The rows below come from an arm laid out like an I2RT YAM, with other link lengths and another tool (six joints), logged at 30 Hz.
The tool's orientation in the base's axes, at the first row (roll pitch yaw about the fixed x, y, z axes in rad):
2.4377 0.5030 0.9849
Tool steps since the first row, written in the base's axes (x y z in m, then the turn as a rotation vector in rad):
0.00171 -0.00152 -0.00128 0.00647 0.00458 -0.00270
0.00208 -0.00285 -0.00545 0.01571 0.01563 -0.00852
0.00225 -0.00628 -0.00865 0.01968 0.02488 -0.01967
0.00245 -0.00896 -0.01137 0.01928 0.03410 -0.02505
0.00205 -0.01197 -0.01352 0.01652 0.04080 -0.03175
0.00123 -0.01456 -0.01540 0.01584 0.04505 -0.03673
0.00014 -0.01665 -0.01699 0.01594 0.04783 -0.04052
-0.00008 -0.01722 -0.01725 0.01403 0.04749 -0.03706
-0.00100 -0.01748 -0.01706 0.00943 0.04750 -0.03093
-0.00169 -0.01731 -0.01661 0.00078 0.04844 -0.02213
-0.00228 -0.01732 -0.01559 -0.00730 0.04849 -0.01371
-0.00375 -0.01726 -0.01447 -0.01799 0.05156 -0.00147
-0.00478 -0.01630 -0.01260 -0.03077 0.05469 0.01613
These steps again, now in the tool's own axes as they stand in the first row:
0.00034 0.00090 0.00244 0.00778 0.00295 0.00094
0.00155 -0.00095 0.00623 0.02313 0.00533 0.00059
0.00068 -0.00207 0.01070 0.03718 0.00072 0.00323
0.00013 -0.00302 0.01437 0.04631 -0.00414 0.00057
-0.00123 -0.00408 0.01767 0.05309 -0.01125 -0.00034
-0.00261 -0.00539 0.02037 0.05827 -0.01531 -0.00006
-0.00390 -0.00683 0.02245 0.06217 -0.01783 0.00066
-0.00429 -0.00706 0.02293 0.05933 -0.01736 -0.00207
-0.00502 -0.00766 0.02267 0.05415 -0.01760 -0.00772
-0.00545 -0.00799 0.02202 0.04641 -0.01975 -0.01712
-0.00623 -0.00788 0.02115 0.03847 -0.02151 -0.02550
-0.00744 -0.00844 0.01987 0.02963 -0.02369 -0.03930
-0.00814 -0.00837 0.01763 0.01724 -0.02454 -0.05743

